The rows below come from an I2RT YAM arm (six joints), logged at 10 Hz.
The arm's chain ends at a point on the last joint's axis. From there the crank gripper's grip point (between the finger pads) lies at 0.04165 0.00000 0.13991 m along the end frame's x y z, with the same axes.
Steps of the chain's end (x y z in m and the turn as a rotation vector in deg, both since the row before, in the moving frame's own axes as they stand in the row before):
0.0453, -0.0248, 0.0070, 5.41, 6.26, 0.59
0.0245, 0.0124, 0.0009, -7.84, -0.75, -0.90
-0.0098, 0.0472, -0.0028, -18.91, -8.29, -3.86
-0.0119, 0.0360, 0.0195, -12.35, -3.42, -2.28
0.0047, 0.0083, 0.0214, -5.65, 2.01, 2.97
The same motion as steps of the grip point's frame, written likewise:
0.0604, -0.0372, 0.0010, 5.41, 6.26, 0.59
0.0228, 0.0309, 0.0002, -7.84, -0.75, -0.90
-0.0286, 0.0913, -0.0054, -18.91, -8.29, -3.86
-0.0197, 0.0647, 0.0187, -12.35, -3.42, -2.28
0.0092, 0.0243, 0.0191, -5.65, 2.01, 2.97

